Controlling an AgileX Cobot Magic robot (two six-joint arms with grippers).
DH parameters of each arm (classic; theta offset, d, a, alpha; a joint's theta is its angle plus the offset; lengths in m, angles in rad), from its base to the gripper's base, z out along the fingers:
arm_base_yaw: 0 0.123 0 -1.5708
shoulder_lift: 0.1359 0 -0.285 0
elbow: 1.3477 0 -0.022 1.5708
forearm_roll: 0 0.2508 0 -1.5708
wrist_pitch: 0 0 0.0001 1.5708
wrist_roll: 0 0.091 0 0
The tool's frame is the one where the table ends.
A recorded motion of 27 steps. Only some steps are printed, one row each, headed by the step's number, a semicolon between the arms.
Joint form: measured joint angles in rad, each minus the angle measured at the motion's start. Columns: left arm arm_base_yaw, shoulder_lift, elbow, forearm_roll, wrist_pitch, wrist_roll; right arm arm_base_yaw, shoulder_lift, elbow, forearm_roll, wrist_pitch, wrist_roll.
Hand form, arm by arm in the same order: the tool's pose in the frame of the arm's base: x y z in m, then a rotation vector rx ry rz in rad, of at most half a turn. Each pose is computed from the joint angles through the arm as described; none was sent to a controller.
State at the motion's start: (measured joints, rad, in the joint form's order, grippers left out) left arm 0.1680 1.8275 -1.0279 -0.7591 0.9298 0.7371; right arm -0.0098 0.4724 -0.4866 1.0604 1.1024 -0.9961
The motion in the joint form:
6: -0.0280 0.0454 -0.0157 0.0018 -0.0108 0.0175; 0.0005 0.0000 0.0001 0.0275 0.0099 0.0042
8: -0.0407 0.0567 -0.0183 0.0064 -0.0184 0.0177; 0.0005 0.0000 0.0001 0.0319 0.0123 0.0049
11: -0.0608 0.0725 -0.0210 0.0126 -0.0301 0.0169; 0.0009 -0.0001 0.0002 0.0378 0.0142 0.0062
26: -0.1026 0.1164 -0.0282 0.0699 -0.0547 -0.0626; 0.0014 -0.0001 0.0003 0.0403 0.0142 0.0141
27: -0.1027 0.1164 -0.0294 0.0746 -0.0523 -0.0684; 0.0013 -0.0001 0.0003 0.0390 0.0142 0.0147
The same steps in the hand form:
6: 0.3294 -0.0038 0.1518 0.1629 2.8528 -0.8164; 0.0579 0.0718 0.2995 -0.7582 1.8986 0.8235
8: 0.3306 -0.0073 0.1483 0.1798 2.8612 -0.8108; 0.0577 0.0720 0.2997 -0.7573 1.8970 0.8298
11: 0.3320 -0.0130 0.1432 0.2047 2.8735 -0.8029; 0.0574 0.0723 0.3001 -0.7552 1.8946 0.8378
26: 0.3333 -0.0227 0.1278 0.1914 2.9522 -0.7604; 0.0574 0.0725 0.3002 -0.7473 1.8973 0.8454
27: 0.3333 -0.0226 0.1279 0.1896 2.9563 -0.7588; 0.0574 0.0724 0.3001 -0.7474 1.8984 0.8445

